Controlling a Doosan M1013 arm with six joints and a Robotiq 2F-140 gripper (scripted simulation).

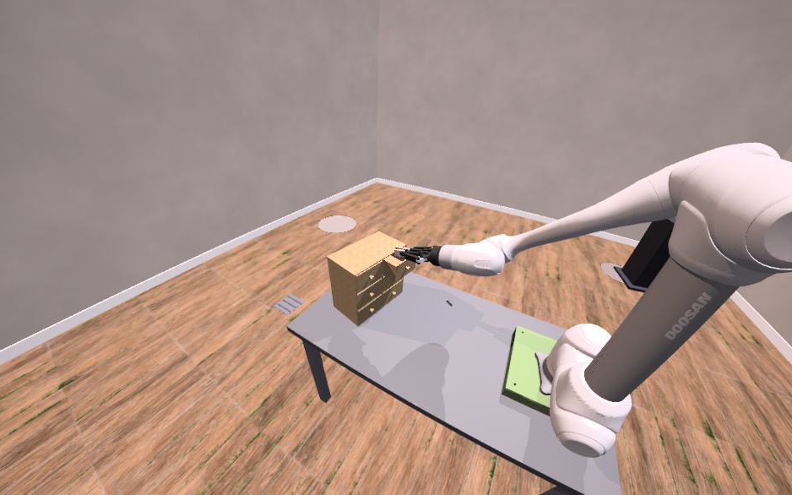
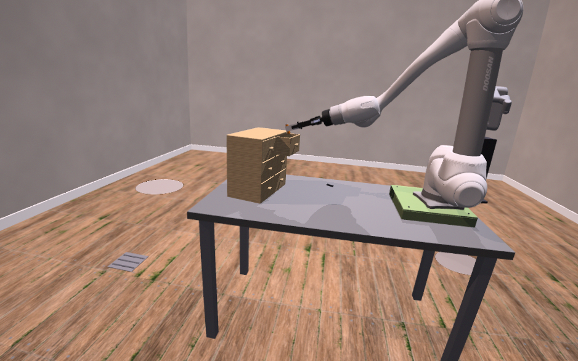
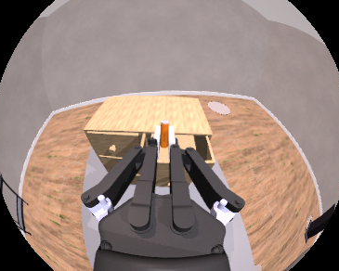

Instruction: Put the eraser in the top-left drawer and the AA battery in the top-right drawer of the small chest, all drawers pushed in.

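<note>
Now: the orange AA battery 20 mm ahead of my hand, 10 mm to the right of it and 10 mm below it. From my hand the other things lie so: small dark object (340 mm below, 240 mm behind, 130 mm to the right); eraser (180 mm ahead, 130 mm below, 10 mm to the left).
</note>
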